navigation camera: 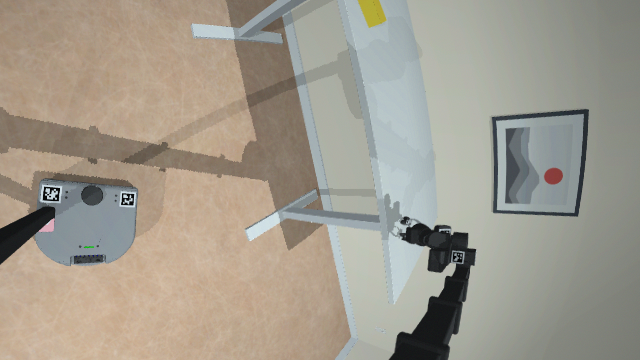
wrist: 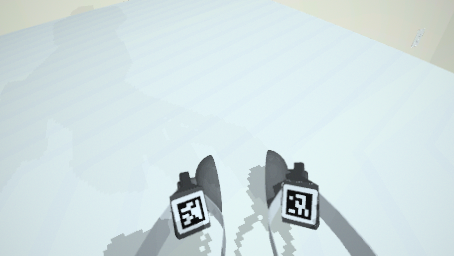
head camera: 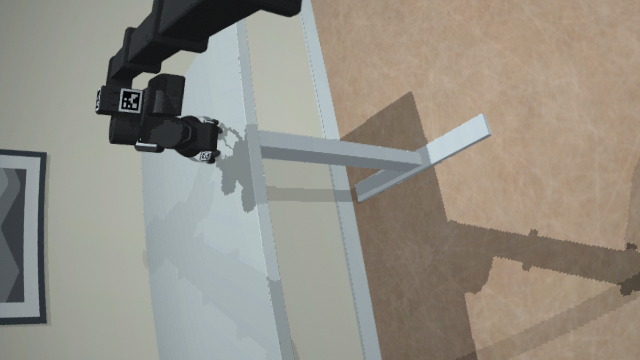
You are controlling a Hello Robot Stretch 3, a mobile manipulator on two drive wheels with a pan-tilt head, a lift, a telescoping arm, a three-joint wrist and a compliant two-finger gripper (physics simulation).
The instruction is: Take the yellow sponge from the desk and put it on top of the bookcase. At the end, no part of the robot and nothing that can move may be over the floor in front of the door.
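Where they show: gripper, fingertip midpoint: [navigation camera: 403, 227] [wrist: 241, 172]; robot's base at its link origin: [navigation camera: 92, 194].
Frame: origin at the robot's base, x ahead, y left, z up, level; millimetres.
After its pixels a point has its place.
The yellow sponge [navigation camera: 372, 12] {x 637, y -525, z 981 mm} lies on the white desk [head camera: 185, 310] {x 387, y -1000, z 951 mm} [navigation camera: 405, 145] {x 291, y -865, z 951 mm} [wrist: 310, 100] {x -99, y -946, z 951 mm}, near its front edge at the top of the navigation view, partly cut off by the frame. It does not show in the head or wrist view. My gripper [head camera: 217, 144] {x -20, y -857, z 959 mm} [navigation camera: 403, 228] {x -20, y -857, z 959 mm} [wrist: 241, 172] {x -20, y -857, z 959 mm} is open, with nothing between its fingertips. It is above the desk top near the opposite end from the sponge, well apart from it, and its shadow falls on the desk. The bookcase and the door do not show in these views.
My telescoping arm [head camera: 200, 20] {x -84, y -318, z 1203 mm} [navigation camera: 430, 317] {x -84, y -321, z 1190 mm} reaches to the desk's end. A desk leg [head camera: 345, 152] {x -39, y -1110, z 407 mm} [navigation camera: 330, 218] {x -36, y -1108, z 438 mm} stands below the top, with a foot on the brown floor. My base [navigation camera: 90, 225] {x -108, y -1, z 160 mm} is on the floor in front. A framed picture [head camera: 32, 240] {x 310, y -1436, z 1324 mm} [navigation camera: 540, 145] {x 393, y -1397, z 1523 mm} hangs on the wall behind.
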